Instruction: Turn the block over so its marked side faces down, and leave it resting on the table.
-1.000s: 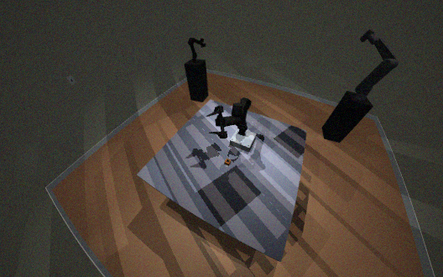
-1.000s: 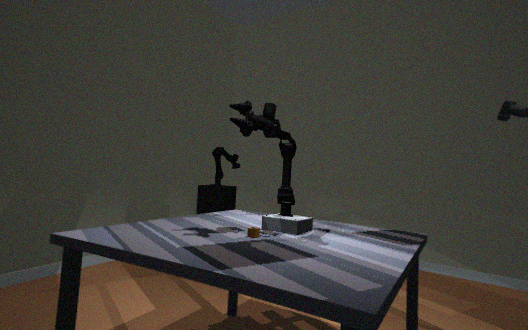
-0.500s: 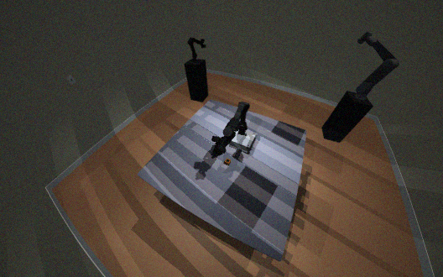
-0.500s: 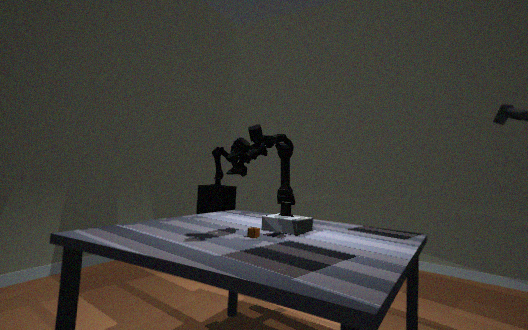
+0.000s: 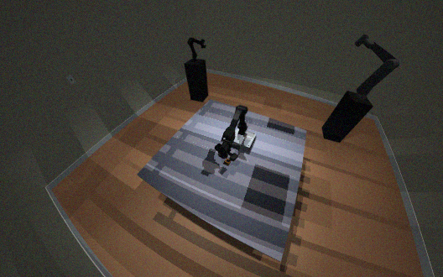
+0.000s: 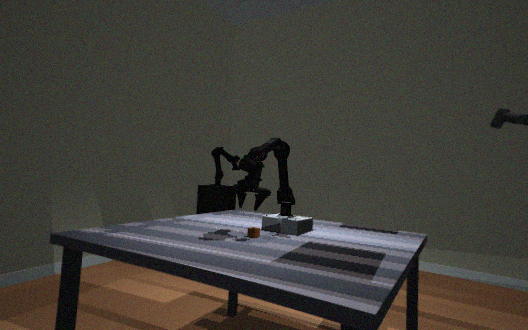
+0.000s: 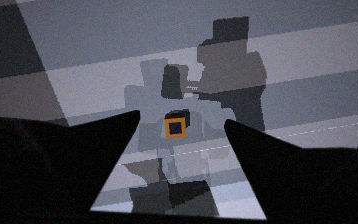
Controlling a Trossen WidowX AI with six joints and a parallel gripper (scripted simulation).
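Right now the orange-brown block is 10 cm below my gripper tip, 4 cm behind it and 2 cm to the left of it.
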